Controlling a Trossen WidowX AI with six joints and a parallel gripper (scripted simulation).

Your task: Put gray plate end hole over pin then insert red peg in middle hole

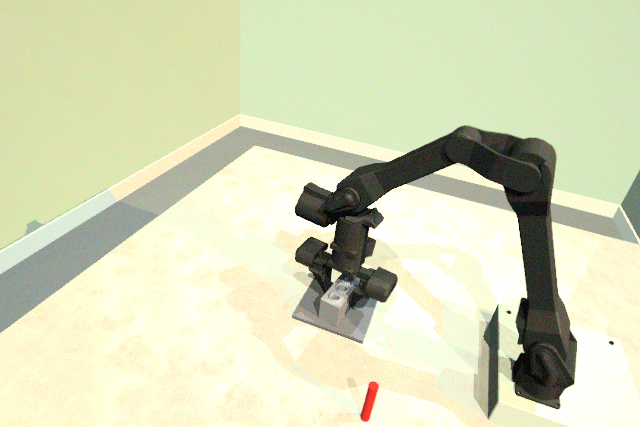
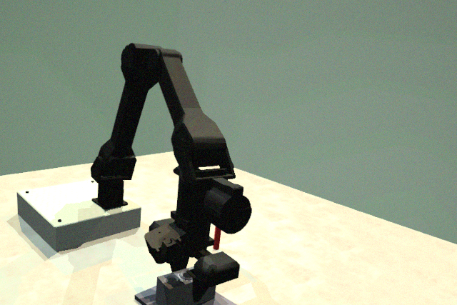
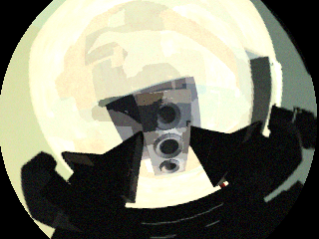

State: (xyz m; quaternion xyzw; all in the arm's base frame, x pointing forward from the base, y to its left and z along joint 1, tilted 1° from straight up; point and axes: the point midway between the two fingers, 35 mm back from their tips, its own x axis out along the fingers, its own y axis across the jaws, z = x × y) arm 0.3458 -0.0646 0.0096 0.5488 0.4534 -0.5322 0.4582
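My gripper tip is 20 mm below the gray plate. Round my gripper tip: red peg (190 mm to the left, 110 mm behind, 20 mm above); then dark base (20 mm to the left, 20 mm below).
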